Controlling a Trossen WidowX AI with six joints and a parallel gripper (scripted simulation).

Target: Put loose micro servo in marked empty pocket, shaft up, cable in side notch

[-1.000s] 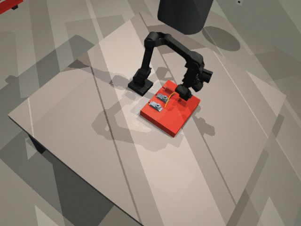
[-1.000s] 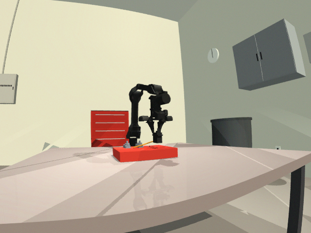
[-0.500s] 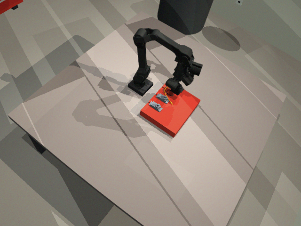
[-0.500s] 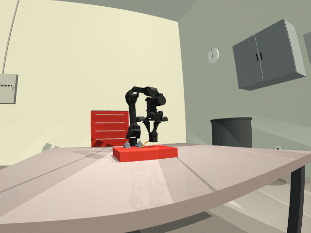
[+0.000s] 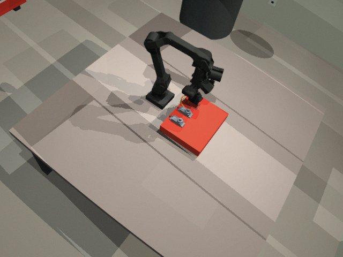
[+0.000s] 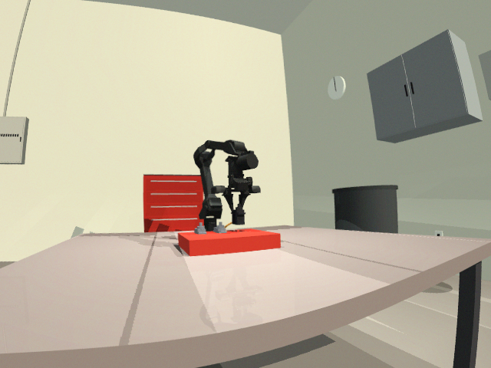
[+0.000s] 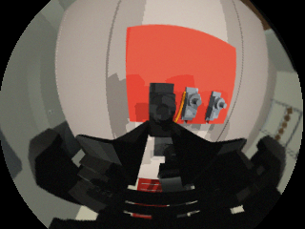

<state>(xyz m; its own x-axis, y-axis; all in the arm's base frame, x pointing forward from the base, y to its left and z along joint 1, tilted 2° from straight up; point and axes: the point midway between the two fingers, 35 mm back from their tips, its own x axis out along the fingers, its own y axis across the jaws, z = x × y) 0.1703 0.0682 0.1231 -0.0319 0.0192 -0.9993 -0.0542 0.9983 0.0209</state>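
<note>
The red deck lies 13 cm ahead of my gripper tip, 10 cm below it and 7 cm to the right of it.
</note>
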